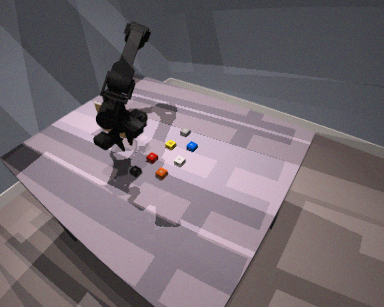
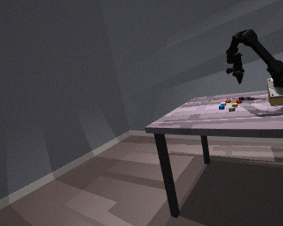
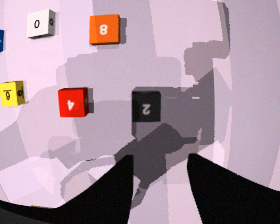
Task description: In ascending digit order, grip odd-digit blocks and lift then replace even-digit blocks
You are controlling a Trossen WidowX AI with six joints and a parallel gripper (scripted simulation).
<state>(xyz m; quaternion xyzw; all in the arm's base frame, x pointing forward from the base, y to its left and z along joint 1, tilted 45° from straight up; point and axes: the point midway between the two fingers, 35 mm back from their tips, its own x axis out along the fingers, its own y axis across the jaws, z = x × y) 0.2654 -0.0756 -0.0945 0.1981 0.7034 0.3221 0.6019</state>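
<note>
Now: the grey block 280 mm to the left of my gripper tip, 120 mm below it and 10 mm behind it. From my gripper tip the other things lie so: orange block: 120 mm below, 90 mm ahead, 60 mm to the left; then black block: 120 mm below; then red block: 120 mm below, 90 mm to the left.
</note>
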